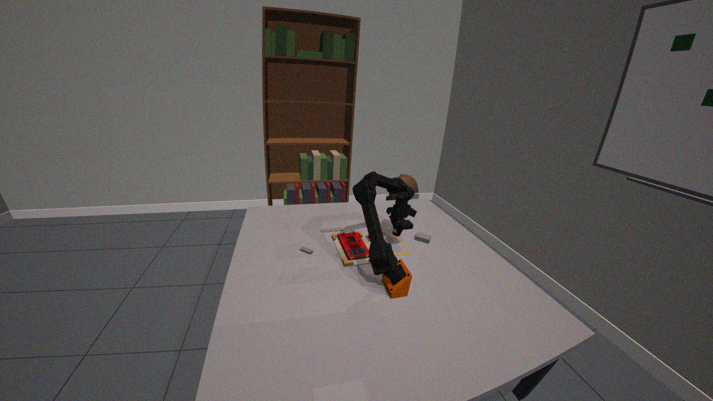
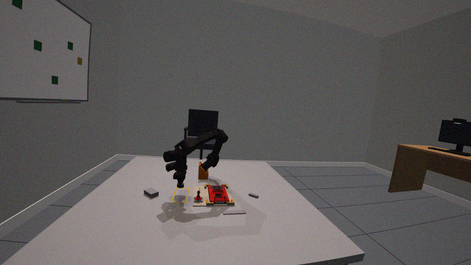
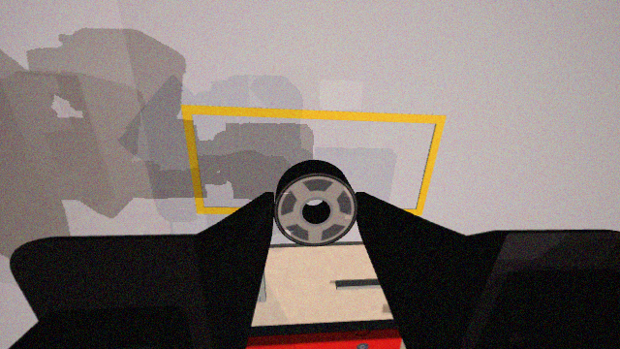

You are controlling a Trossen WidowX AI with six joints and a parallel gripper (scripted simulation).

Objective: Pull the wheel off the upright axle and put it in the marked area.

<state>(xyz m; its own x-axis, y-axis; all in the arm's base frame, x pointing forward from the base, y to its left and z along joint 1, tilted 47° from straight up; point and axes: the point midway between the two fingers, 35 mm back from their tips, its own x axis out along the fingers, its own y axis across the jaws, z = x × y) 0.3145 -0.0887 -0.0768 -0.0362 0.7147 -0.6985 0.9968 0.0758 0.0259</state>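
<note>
The wheel is right at my gripper tip. Round my gripper tip: upright axle 5 cm ahead, 11 cm to the left, 3 cm below.
</note>
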